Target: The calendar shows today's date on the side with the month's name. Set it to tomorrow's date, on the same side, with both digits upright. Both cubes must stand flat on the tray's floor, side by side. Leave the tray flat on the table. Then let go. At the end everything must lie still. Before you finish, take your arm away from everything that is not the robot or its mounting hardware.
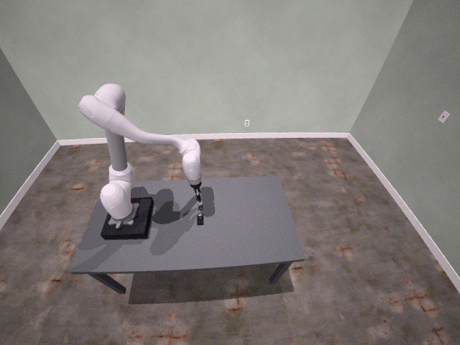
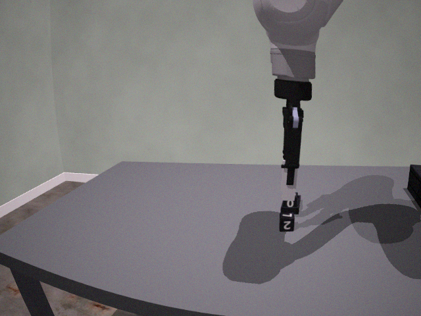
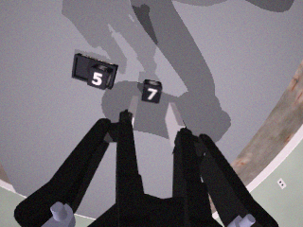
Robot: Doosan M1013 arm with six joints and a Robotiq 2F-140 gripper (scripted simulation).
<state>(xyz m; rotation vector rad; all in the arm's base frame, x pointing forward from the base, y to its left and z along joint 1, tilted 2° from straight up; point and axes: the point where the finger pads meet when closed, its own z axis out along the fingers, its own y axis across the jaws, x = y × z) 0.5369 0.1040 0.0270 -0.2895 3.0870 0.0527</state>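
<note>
The black number cube lies 90 mm below my hand. From my hand the other things lie so: tray 110 mm to the right, 100 mm below.
</note>
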